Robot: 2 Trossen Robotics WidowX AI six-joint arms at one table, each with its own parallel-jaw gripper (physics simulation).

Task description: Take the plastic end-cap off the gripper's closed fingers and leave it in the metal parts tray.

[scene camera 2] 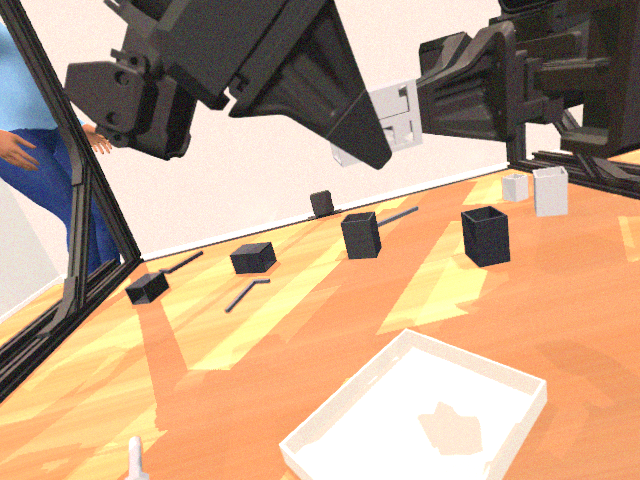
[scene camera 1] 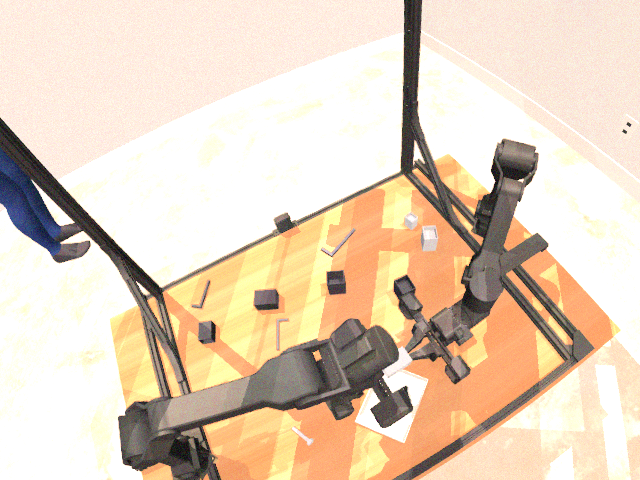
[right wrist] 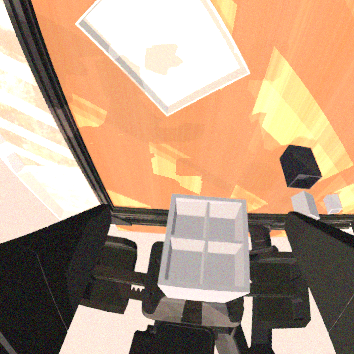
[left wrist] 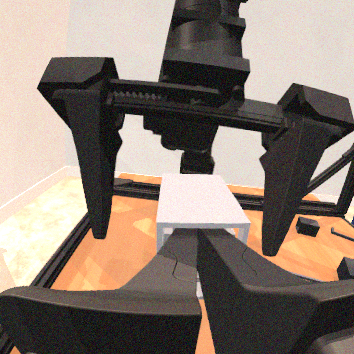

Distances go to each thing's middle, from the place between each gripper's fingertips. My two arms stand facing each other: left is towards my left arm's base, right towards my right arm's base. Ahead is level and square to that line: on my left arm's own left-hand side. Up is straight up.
Scene:
The white plastic end-cap (scene camera 2: 385,97) is right at my left hand. Also, from my left hand: white parts tray (scene camera 2: 419,401) 30 mm ahead, 20 mm to the right, 210 mm below.
My right hand is 1 cm to the right of the white plastic end-cap and 2 cm below it. The rest, counted from my right hand: white parts tray (3 cm ahead, 2 cm to the right, 19 cm below).

